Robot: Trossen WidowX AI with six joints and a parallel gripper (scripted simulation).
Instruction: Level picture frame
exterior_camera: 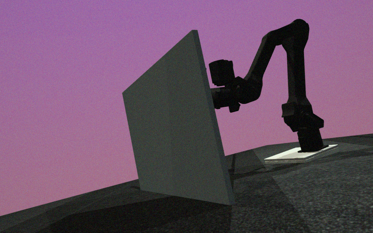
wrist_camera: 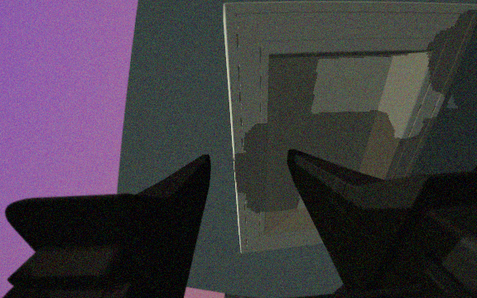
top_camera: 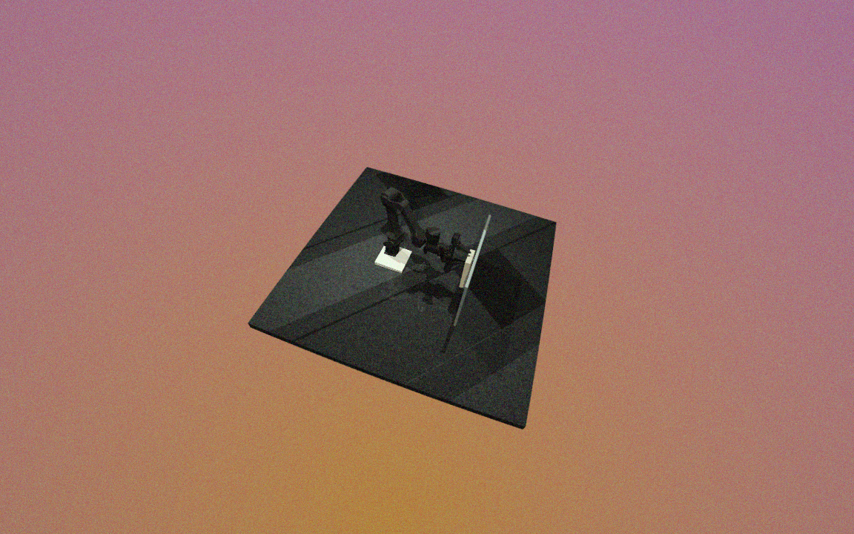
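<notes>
Right now the picture frame is 50 mm below my gripper tip, 20 mm to the right of it and 10 mm ahead of it. The rest, counted from my gripper tip: wall panel (60 mm below, 20 mm ahead, 10 mm to the right).
</notes>
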